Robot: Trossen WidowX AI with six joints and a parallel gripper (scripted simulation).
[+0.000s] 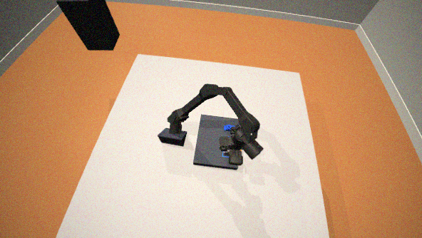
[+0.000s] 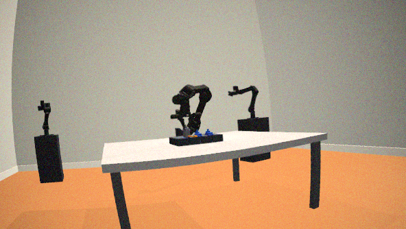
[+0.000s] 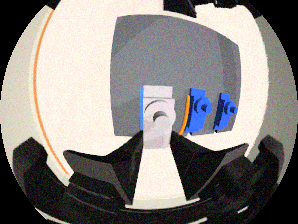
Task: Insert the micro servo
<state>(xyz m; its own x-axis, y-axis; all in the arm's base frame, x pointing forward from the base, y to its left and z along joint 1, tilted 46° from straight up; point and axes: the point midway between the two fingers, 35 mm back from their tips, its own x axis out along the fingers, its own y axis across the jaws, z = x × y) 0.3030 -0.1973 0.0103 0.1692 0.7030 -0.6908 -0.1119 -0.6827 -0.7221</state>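
The dark grey deck lies 11 cm behind my gripper tip, 9 cm to the left of it and 7 cm below it.
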